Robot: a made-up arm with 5 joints. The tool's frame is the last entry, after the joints. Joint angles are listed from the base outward.
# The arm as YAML. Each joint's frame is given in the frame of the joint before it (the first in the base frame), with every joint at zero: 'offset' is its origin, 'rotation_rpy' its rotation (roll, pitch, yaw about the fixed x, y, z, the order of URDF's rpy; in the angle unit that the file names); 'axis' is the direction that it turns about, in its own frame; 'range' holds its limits. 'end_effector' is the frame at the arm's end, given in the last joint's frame.
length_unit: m
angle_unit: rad
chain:
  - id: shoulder
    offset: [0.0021, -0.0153, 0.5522]
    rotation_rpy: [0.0, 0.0, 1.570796]
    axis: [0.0, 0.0, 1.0]
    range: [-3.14, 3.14]
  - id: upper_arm
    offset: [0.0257, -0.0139, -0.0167]
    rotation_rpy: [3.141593, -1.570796, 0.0]
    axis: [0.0, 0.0, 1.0]
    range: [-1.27, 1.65]
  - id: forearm
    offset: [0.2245, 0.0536, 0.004]
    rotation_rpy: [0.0, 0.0, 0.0]
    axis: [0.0, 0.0, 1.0]
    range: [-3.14, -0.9]
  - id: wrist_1
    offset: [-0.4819, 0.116, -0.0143]
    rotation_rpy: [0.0, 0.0, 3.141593]
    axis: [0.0, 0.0, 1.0]
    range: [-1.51, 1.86]
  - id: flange
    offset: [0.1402, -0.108, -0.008]
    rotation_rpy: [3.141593, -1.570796, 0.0]
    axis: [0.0, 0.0, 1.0]
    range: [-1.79, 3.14]
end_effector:
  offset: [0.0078, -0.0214, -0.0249]
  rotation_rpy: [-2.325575, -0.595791, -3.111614]
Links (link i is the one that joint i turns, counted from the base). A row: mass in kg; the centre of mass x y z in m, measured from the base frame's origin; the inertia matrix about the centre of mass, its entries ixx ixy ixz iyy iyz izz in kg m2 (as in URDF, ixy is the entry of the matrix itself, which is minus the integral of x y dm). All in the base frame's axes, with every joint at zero. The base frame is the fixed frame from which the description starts. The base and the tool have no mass.
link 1: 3.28; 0.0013 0.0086 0.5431; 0.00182 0 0 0.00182 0 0.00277
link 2: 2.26; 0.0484 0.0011 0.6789; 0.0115 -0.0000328 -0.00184 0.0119 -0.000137 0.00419
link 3: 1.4; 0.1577 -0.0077 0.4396; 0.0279 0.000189 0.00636 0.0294 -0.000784 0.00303
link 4: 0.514; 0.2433 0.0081 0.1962; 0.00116 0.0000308 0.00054 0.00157 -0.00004 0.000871
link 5: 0.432; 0.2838 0.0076 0.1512; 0.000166 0 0 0.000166 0 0.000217
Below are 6 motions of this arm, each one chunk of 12 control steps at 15 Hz.
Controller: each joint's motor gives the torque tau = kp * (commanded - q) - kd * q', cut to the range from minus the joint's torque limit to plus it. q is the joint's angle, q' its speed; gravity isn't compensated. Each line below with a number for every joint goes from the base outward.
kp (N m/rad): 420 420 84 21 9.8
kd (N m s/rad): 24 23 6.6 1.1 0.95
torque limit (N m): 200 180 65 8 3
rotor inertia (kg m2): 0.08 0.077 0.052 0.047 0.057
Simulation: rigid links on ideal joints. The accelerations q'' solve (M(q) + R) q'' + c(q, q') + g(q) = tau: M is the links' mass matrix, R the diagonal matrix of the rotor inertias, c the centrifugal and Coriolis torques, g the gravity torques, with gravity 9.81 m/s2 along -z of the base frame. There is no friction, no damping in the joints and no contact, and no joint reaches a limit. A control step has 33 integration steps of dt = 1/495 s. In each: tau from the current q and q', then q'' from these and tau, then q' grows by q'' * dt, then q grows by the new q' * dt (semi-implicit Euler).
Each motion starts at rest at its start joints. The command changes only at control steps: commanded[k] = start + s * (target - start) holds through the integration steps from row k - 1 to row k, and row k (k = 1, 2, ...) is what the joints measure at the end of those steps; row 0 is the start. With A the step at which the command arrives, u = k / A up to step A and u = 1 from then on. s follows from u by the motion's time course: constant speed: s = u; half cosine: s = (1 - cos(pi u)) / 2; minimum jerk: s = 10 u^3 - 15 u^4 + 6 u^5; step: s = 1 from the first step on.
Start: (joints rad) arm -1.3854 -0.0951 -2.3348 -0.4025 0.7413
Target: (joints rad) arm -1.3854 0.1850 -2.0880 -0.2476 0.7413
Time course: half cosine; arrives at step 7
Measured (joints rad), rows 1 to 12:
1: -1.3852 -0.0856 -2.3277 -0.4200 0.7416
2: -1.3851 -0.0565 -2.3103 -0.4301 0.7424
3: -1.3850 -0.0079 -2.2761 -0.4091 0.7435
4: -1.3851 0.0556 -2.2181 -0.3612 0.7438
5: -1.3853 0.1241 -2.1380 -0.2982 0.7425
6: -1.3856 0.1844 -2.0472 -0.2331 0.7393
7: -1.3859 0.2235 -1.9642 -0.1798 0.7345
8: -1.3859 0.2391 -1.9115 -0.1517 0.7297
9: -1.3858 0.2391 -1.8999 -0.1536 0.7267
10: -1.3856 0.2309 -1.9193 -0.1765 0.7268
11: -1.3855 0.2206 -1.9518 -0.2052 0.7292
12: -1.3854 0.2123 -1.9819 -0.2280 0.7325

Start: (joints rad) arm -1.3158 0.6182 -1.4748 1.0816 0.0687
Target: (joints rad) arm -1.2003 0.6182 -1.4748 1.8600 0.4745
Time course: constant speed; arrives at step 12
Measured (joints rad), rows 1 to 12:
1: -1.3107 0.6316 -1.4605 1.1062 0.0786
2: -1.3009 0.6462 -1.4200 1.1771 0.1030
3: -1.2903 0.6561 -1.3807 1.2686 0.1360
4: -1.2803 0.6599 -1.3583 1.3479 0.1721
5: -1.2708 0.6588 -1.3559 1.4079 0.2084
6: -1.2613 0.6554 -1.3665 1.4587 0.2440
7: -1.2518 0.6520 -1.3803 1.5110 0.2788
8: -1.2422 0.6500 -1.3901 1.5690 0.3131
9: -1.2326 0.6496 -1.3936 1.6317 0.3471
10: -1.2229 0.6503 -1.3924 1.6960 0.3811
11: -1.2133 0.6511 -1.3894 1.7596 0.4151
12: -1.2036 0.6516 -1.3873 1.8220 0.4493

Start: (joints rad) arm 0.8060 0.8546 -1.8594 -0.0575 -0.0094
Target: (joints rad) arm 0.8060 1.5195 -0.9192 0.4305 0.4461
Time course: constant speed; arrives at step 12
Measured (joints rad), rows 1 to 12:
1: 0.8059 0.8933 -1.8428 -0.0581 0.0022
2: 0.8057 0.9561 -1.7631 -0.0154 0.0293
3: 0.8055 1.0286 -1.6462 0.0689 0.0652
4: 0.8056 1.0994 -1.5218 0.1559 0.1037
5: 0.8059 1.1619 -1.4132 0.2185 0.1420
6: 0.8062 1.2156 -1.3315 0.2539 0.1802
7: 0.8062 1.2637 -1.2735 0.2725 0.2189
8: 0.8061 1.3104 -1.2275 0.2868 0.2585
9: 0.8060 1.3588 -1.1812 0.3057 0.2987
10: 0.8059 1.4098 -1.1273 0.3331 0.3389
11: 0.8059 1.4629 -1.0647 0.3675 0.3786
12: 0.8060 1.5169 -0.9963 0.4052 0.4177

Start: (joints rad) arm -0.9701 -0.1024 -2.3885 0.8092 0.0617
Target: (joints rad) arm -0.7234 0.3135 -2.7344 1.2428 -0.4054
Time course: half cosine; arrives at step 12
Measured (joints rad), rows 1 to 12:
1: -0.9670 -0.0956 -2.3842 0.8229 0.0582
2: -0.9575 -0.0744 -2.3804 0.8548 0.0464
3: -0.9409 -0.0407 -2.3844 0.8977 0.0230
4: -0.9179 0.0028 -2.3996 0.9482 -0.0133
5: -0.8900 0.0531 -2.4260 1.0039 -0.0611
6: -0.8590 0.1074 -2.4610 1.0625 -0.1174
7: -0.8272 0.1625 -2.5004 1.1211 -0.1780
8: -0.7966 0.2152 -2.5399 1.1769 -0.2386
9: -0.7694 0.2621 -2.5755 1.2265 -0.2950
10: -0.7475 0.3000 -2.6046 1.2667 -0.3434
11: -0.7323 0.3264 -2.6251 1.2945 -0.3804
12: -0.7250 0.3393 -2.6361 1.3078 -0.4035

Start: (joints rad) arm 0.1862 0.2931 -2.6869 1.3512 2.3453
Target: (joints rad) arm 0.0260 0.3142 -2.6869 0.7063 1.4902
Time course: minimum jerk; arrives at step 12
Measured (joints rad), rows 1 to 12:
1: 0.1858 0.3000 -2.6774 1.3661 2.3444
2: 0.1823 0.3106 -2.6502 1.3826 2.3362
3: 0.1736 0.3210 -2.6198 1.3707 2.3092
4: 0.1588 0.3289 -2.5971 1.3206 2.2537
5: 0.1387 0.3336 -2.5862 1.2373 2.1665
6: 0.1150 0.3358 -2.5859 1.1332 2.0521
7: 0.0902 0.3364 -2.5925 1.0225 1.9214
8: 0.0673 0.3365 -2.6019 0.9188 1.7886
9: 0.0486 0.3365 -2.6110 0.8339 1.6687
10: 0.0356 0.3365 -2.6178 0.7756 1.5740
11: 0.0286 0.3367 -2.6215 0.7461 1.5116
12: 0.0263 0.3372 -2.6221 0.7403 1.4811

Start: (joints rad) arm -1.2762 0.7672 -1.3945 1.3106 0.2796
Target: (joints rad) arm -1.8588 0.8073 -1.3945 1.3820 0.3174
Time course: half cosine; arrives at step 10
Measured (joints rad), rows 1 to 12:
1: -1.2847 0.7823 -1.3823 1.2980 0.2812
2: -1.3153 0.7981 -1.3473 1.2954 0.2849
3: -1.3716 0.8096 -1.3176 1.3140 0.2893
4: -1.4475 0.8167 -1.3049 1.3333 0.2938
5: -1.5347 0.8210 -1.3080 1.3421 0.2988
6: -1.6249 0.8242 -1.3191 1.3439 0.3045
7: -1.7099 0.8276 -1.3298 1.3462 0.3104
8: -1.7813 0.8315 -1.3351 1.3523 0.3157
9: -1.8317 0.8353 -1.3341 1.3605 0.3198
10: -1.8560 0.8381 -1.3291 1.3674 0.3224
11: -1.8606 0.8396 -1.3239 1.3710 0.3235
12: -1.8594 0.8402 -1.3211 1.3718 0.3237

